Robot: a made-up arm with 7 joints.
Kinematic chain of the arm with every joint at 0, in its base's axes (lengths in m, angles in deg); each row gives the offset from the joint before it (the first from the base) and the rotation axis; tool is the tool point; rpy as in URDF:
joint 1: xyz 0 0 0.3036 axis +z
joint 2: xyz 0 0 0 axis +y
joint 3: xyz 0 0 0.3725 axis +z
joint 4: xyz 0.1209 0 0 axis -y
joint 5: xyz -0.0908 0 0.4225 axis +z
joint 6: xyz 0 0 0 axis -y
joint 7: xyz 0.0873 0 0 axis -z
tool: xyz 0 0 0 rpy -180 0 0
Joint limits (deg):
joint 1: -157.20..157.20
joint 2: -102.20..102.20
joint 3: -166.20..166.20
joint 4: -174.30..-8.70
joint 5: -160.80..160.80
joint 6: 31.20..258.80
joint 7: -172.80..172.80
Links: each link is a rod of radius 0.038 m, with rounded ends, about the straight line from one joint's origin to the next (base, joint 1, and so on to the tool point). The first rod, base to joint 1, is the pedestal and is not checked.
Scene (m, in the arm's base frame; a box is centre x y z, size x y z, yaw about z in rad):
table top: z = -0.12
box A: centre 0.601 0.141 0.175 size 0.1 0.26 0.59 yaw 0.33
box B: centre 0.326 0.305 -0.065 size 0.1 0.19 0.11 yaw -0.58
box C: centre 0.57 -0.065 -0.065 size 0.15 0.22 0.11 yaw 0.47
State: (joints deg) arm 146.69 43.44 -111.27 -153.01 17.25 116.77 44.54
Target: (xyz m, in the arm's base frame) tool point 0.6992 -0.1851 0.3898
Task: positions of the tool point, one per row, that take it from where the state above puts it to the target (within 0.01 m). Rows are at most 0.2 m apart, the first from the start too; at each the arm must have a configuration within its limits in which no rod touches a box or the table.
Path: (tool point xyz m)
1: 0.3624 0.3069 0.5188
2: 0.3535 0.3148 0.6322
3: 0.3239 0.3015 0.7475
4: 0.4389 0.2274 0.7253
5: 0.5407 0.1347 0.6782
6: 0.6217 0.0294 0.6057
7: 0.6759 -0.0806 0.5084
8: 0.6992 -0.1851 0.3898

